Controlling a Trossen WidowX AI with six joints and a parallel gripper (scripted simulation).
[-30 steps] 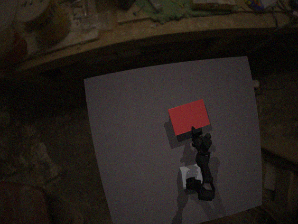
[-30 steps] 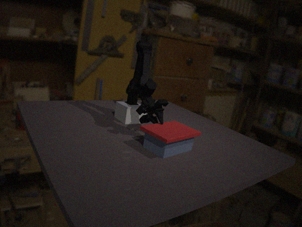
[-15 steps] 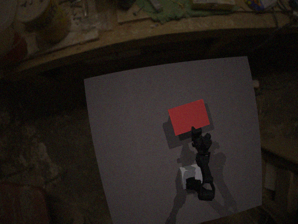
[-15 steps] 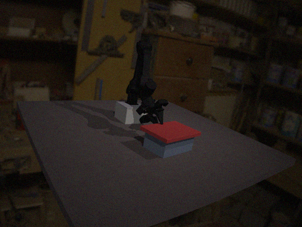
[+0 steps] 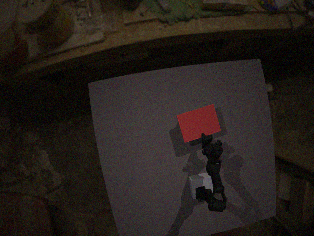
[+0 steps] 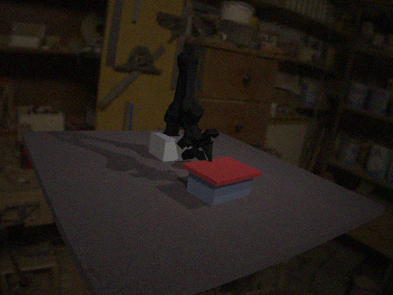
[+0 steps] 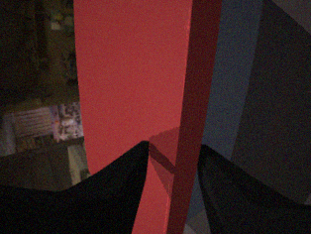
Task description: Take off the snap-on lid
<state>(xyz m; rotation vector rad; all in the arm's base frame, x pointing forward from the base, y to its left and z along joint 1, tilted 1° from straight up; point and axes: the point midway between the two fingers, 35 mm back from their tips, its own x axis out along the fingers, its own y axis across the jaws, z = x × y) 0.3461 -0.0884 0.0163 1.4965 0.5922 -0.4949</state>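
Right now the red lid is 80 mm ahead of my gripper tip. Round my gripper tip: blue storage box 80 mm ahead, 40 mm below.
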